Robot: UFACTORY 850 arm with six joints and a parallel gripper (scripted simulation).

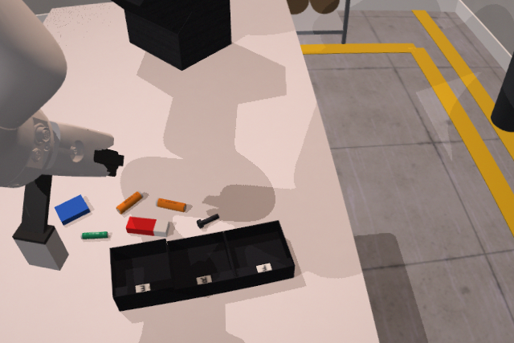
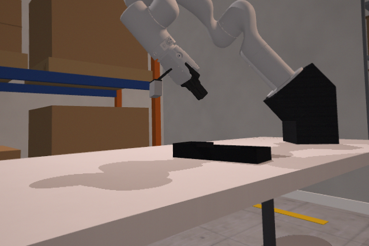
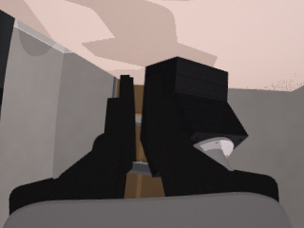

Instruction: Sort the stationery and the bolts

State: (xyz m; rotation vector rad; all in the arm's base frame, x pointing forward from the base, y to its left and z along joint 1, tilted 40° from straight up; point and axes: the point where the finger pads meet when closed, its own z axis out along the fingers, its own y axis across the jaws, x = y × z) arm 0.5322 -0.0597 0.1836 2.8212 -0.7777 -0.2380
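The black three-compartment tray lies 70 mm ahead of my hand, 90 mm to the left of it and 170 mm below it. Also, from my hand: green battery 50 mm behind, 50 mm to the right, 190 mm below; eraser 30 mm behind, 40 mm to the left, 180 mm below; orange marker 60 mm behind, 80 mm to the left, 180 mm below.
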